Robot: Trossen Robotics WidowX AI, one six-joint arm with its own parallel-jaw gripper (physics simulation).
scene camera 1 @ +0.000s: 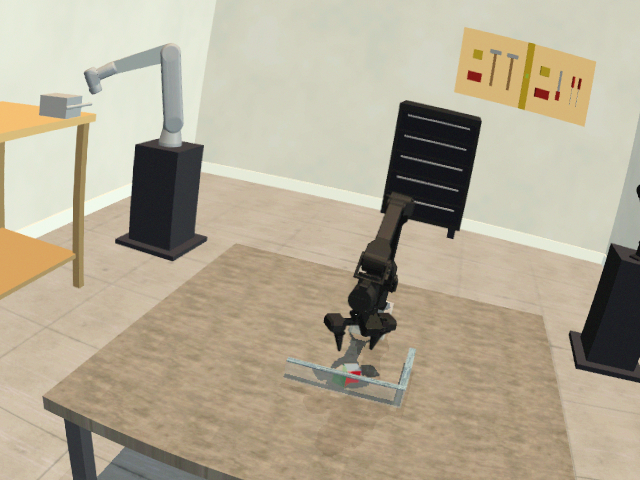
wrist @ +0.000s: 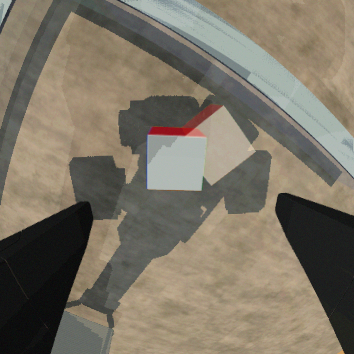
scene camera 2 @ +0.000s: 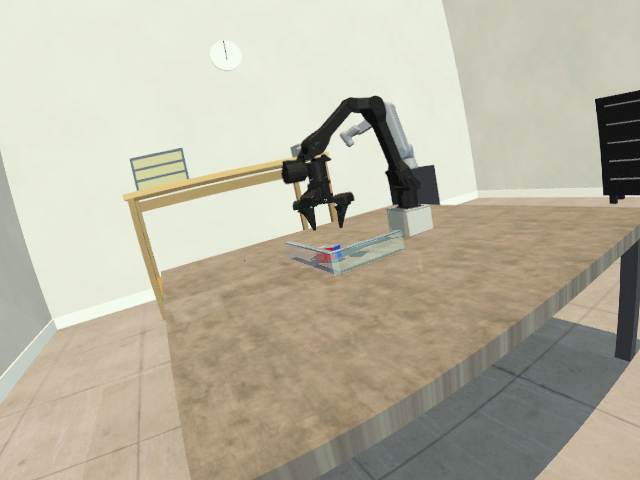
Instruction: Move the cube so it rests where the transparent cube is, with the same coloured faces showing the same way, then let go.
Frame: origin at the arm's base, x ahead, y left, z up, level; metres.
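Seen in the pictures: gripper, fingertip midpoint: (scene camera 1: 354, 350) (wrist: 185, 206) (scene camera 2: 327, 229); arm's base, origin of the base link: (scene camera 2: 408, 206).
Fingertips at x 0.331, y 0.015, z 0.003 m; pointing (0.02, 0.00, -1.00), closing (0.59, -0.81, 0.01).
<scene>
Pixels of each thing's top centre, then the offset from my fingertips to it. Level surfaces: height alone.
- solid cube, middle of its top: (wrist: 175, 163) (scene camera 1: 352, 367) dx +0.002, dy +0.004, dz -0.053 m
- transparent cube, middle of its top: (wrist: 216, 147) dx +0.028, dy -0.012, dz -0.053 m
- table, its level: dz -0.092 m
The solid cube (scene camera 1: 354, 373) (scene camera 2: 328, 253) (wrist: 176, 162) sits on the table with a pale top. In the wrist view its red face shows along the upper edge, with thin blue at its left edge and green at its right. The transparent cube (wrist: 227, 145) overlaps its right side, turned at an angle to it, with a red face at its upper left. In the scene views the two are hard to separate. My gripper (scene camera 1: 355, 348) (scene camera 2: 327, 227) (wrist: 185, 206) is open and empty, above the table, with the cube ahead of the line between its fingertips in the wrist view.
Two low see-through walls (scene camera 1: 310, 363) (scene camera 2: 372, 250) (wrist: 220, 30) meet in a corner around two sides of the cubes. One runs close beyond the transparent cube. The arm's pale base block (scene camera 2: 419, 220) stands on the table (scene camera 1: 206, 320) (scene camera 2: 310, 361) behind the cubes.
</scene>
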